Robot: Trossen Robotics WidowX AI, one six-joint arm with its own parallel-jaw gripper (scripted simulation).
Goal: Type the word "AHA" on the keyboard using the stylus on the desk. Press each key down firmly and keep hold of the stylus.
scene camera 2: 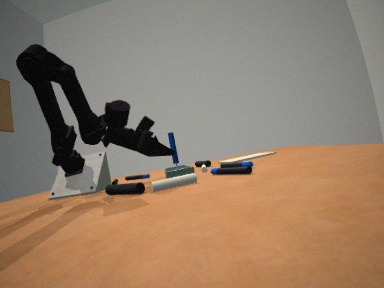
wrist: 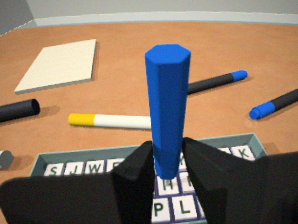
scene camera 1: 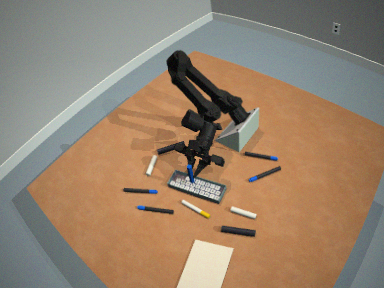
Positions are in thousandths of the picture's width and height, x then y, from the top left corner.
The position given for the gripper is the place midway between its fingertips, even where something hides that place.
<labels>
gripper: scene camera 2 454,533; wrist 562,650; scene camera 1 499,616
</labels>
